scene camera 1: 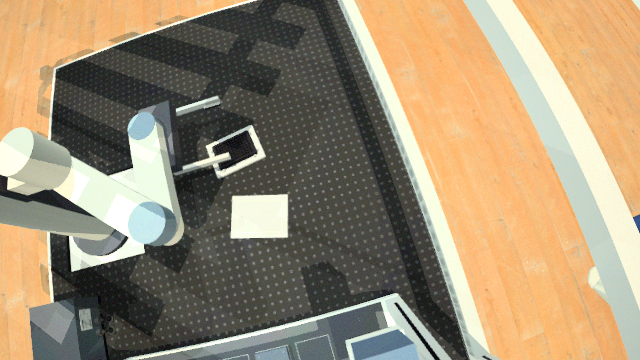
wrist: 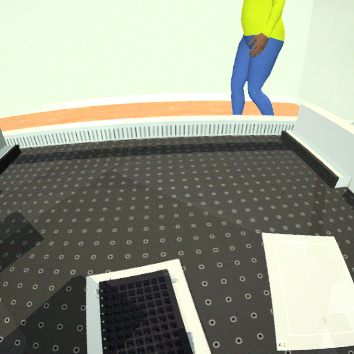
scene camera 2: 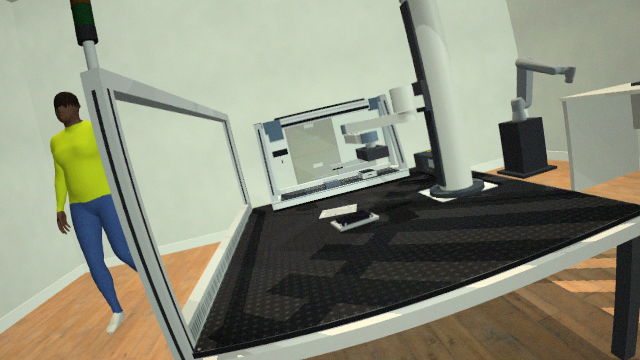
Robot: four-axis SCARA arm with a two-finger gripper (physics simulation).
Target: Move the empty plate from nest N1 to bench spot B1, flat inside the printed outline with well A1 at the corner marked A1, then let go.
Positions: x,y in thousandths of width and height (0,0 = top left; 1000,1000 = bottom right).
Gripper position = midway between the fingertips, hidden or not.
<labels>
gripper: scene camera 1 351,351; wrist 419,343; scene camera 2 523,471
</labels>
